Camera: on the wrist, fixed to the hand. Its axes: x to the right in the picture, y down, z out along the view.
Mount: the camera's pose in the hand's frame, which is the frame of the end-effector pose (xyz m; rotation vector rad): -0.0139 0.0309 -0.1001 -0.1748 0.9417 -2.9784
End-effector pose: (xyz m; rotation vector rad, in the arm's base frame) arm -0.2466 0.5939 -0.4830 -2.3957 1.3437 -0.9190
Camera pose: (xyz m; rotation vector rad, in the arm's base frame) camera -0.3359 0.5975 -0.4265 0.8665 1.7639 0.8277
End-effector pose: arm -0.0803 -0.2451 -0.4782 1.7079 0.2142 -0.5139
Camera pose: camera -0.0580 -0.1526 -0.4323 0.1441 -2.5460 1.0242
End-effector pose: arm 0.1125 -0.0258 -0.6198 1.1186 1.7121 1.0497
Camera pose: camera 0.0317 -0.0513 -0.5566 -2.1920 1.4577 -0.5950
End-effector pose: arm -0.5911 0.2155 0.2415 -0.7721 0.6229 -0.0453
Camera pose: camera -0.6624 0.1776 0.1733 0.9596 0.2470 2.7145
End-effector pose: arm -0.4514 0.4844 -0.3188 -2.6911 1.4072 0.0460
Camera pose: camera -0.4868 0.4676 -0.2207 1.2862 2.3375 0.8224
